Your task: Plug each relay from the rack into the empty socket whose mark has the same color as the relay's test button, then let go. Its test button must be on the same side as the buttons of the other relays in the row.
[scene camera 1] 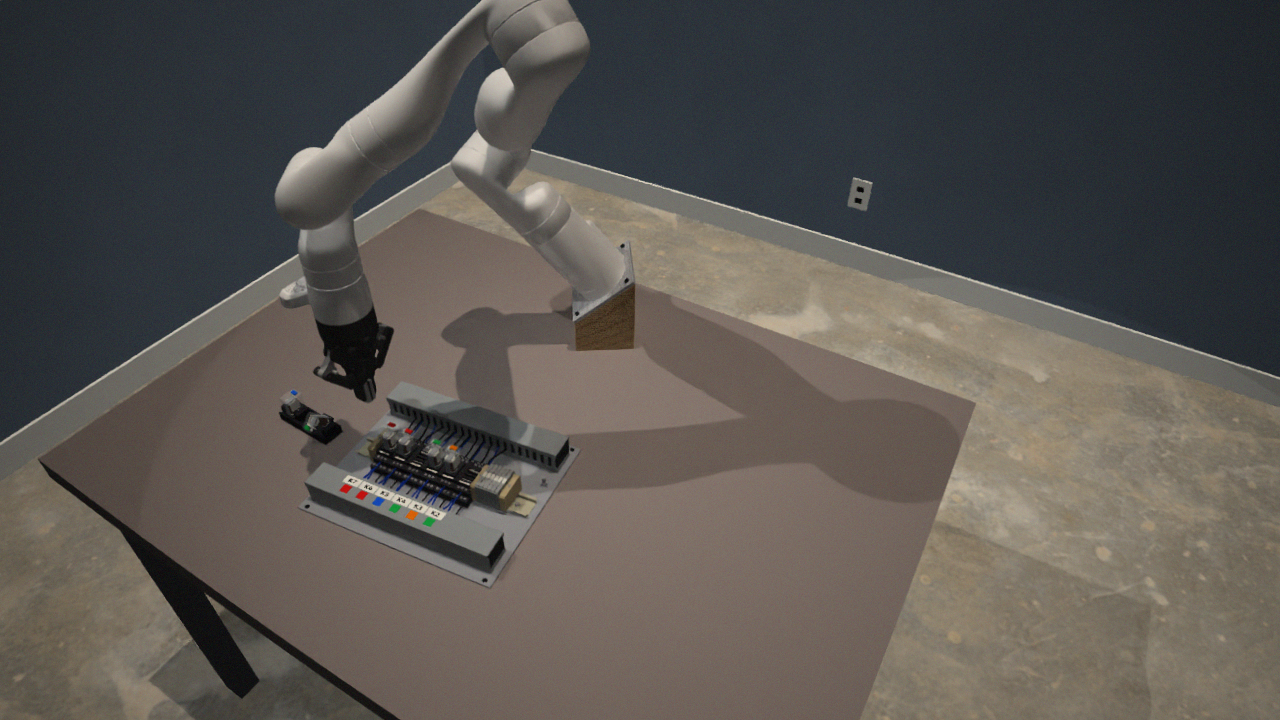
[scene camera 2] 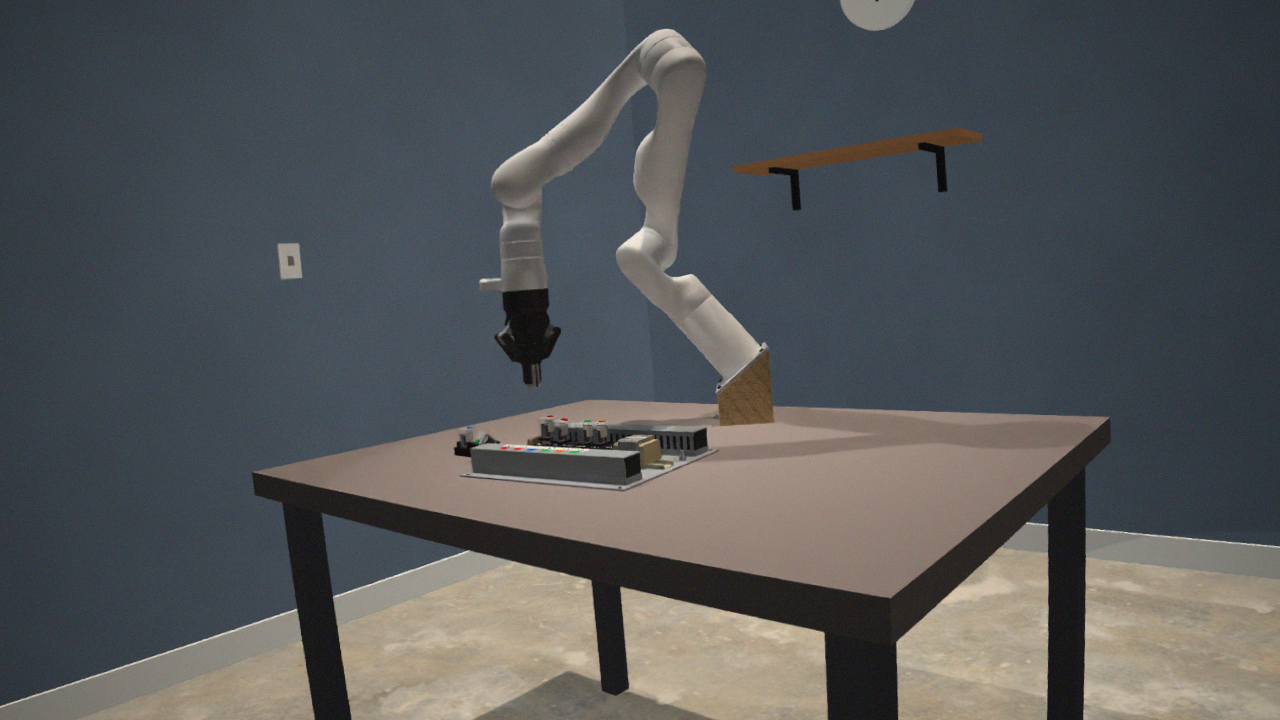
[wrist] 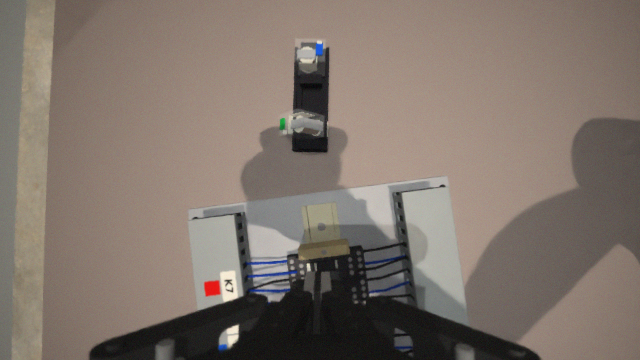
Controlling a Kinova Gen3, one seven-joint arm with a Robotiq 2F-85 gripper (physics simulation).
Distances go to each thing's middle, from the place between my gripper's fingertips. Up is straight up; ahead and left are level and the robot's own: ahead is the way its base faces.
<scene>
Right now my hand is 10 cm above the end stop (wrist: 341, 246). From my hand the other things lie so: grey board (scene camera 1: 514, 526) 1 cm ahead, 10 cm to the left, 12 cm below; black rack (scene camera 1: 333, 429) 3 cm behind, 15 cm to the right, 11 cm below; blue-button relay (wrist: 310, 54) 4 cm behind, 18 cm to the right, 10 cm below.
</scene>
